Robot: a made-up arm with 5 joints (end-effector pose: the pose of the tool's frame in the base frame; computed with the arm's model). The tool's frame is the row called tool. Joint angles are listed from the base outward.
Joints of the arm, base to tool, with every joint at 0 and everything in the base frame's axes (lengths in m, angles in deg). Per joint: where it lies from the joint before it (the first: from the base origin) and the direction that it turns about. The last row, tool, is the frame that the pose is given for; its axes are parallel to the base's.
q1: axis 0 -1 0 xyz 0 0 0.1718
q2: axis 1 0 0 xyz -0.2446 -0.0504 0.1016
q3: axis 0 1 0 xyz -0.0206 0.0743 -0.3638
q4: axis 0 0 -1 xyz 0.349 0.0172 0.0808
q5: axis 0 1 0 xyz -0.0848 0.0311 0.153
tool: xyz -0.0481 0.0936 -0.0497
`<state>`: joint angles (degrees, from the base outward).
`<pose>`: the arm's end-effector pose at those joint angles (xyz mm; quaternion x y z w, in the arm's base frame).
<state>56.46 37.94 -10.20 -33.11 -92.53</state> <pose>-115.0 172.3 188.9 0.3469 -0.9242 0.1402 0.0770</pose>
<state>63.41 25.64 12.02 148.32 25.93</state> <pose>241.1 124.7 396.3 0.6244 0.1352 -0.6856 0.3490</pose>
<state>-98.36 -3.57 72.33 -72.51 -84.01</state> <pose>-411.2 7.7 259.3 0.4555 0.5693 -0.3380 0.5951</pose>
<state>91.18 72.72 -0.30 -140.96 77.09</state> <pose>15.1 9.1 287.8 -0.7345 -0.5884 0.2726 0.1999</pose>
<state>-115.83 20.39 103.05 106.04 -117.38</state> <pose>-551.0 324.2 620.5 -0.1169 0.5449 0.6729 0.4865</pose>
